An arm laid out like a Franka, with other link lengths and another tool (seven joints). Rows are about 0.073 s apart.
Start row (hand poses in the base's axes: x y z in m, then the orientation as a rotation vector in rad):
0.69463, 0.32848, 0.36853, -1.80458, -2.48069, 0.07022
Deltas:
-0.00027, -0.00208, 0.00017, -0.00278, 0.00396, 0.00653
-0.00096, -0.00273, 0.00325, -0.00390, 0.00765, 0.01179
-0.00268, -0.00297, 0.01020, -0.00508, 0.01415, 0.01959
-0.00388, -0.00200, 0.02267, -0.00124, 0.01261, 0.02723
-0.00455, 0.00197, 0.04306, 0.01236, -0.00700, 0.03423
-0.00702, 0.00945, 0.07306, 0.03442, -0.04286, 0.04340
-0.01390, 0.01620, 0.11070, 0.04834, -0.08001, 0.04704
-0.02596, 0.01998, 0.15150, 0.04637, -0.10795, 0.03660
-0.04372, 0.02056, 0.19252, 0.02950, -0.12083, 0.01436
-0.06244, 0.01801, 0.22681, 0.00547, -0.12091, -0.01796
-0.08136, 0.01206, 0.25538, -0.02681, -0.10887, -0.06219
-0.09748, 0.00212, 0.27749, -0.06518, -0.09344, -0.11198
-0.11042, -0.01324, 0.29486, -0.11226, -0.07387, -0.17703
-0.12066, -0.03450, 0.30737, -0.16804, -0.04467, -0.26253
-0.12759, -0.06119, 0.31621, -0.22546, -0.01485, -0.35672
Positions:
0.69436, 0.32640, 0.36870, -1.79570, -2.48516, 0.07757
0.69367, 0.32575, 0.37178, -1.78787, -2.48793, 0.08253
0.69195, 0.32551, 0.37873, -1.77557, -2.49108, 0.09016
0.69075, 0.32648, 0.39120, -1.76544, -2.49745, 0.08443
0.69008, 0.33045, 0.41159, -1.76093, -2.51135, 0.05047
0.68761, 0.33793, 0.44159, -1.75758, -2.53398, -0.00878
0.68073, 0.34468, 0.47923, -1.76425, -2.55539, -0.06002
0.66867, 0.34846, 0.52003, -1.79070, -2.56498, -0.08426
0.65091, 0.34904, 0.56105, 1.82281, 2.54829, 0.07618
0.63219, 0.34649, 0.59534, 1.85733, 2.50723, 0.04749
0.61327, 0.34054, 0.62391, 1.90917, 2.45802, -0.00167
0.59715, 0.33060, 0.64602, 1.96570, 2.40069, -0.06091
0.58421, 0.31524, 0.66339, 2.03683, 2.32373, -0.13331
0.57397, 0.29398, 0.67590, 2.12870, 2.22242, -0.22327
0.56704, 0.26729, 0.68474, 2.22316, 2.10515, -0.31396

